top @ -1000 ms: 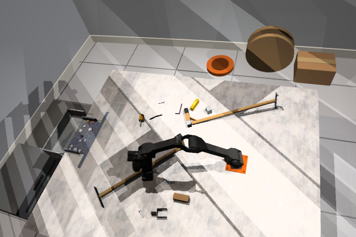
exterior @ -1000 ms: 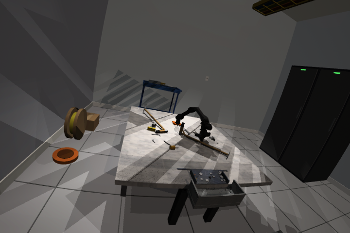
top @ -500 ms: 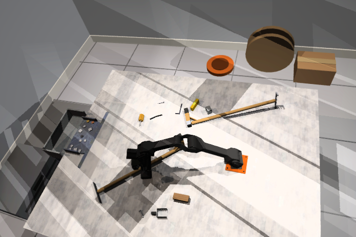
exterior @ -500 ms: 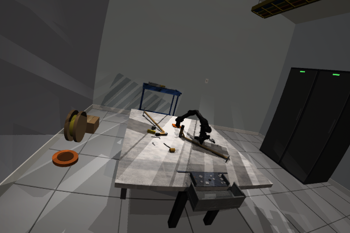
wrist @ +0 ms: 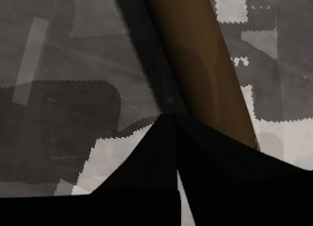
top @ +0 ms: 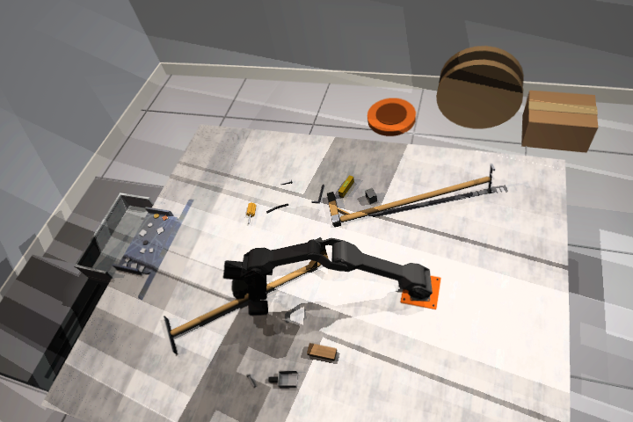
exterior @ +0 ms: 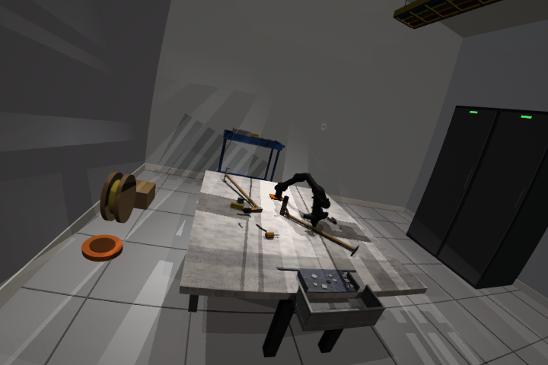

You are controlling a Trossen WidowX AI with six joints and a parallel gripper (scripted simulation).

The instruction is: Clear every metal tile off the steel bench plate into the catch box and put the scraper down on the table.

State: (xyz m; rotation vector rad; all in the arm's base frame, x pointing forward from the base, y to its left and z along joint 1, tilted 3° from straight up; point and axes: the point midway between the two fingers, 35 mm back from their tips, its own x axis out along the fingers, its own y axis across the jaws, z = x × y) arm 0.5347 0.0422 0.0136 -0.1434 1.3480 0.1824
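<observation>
My gripper tip is now 50 mm below the long scraper, 20 mm short of it and 10 mm to the left of it. The rest, counted from my gripper tip: wooden block: 240 mm behind, 170 mm to the left; yellow-handled tool: 360 mm to the right, 90 mm ahead; small grey device: 260 mm to the left, 120 mm behind, 10 mm below.
</observation>
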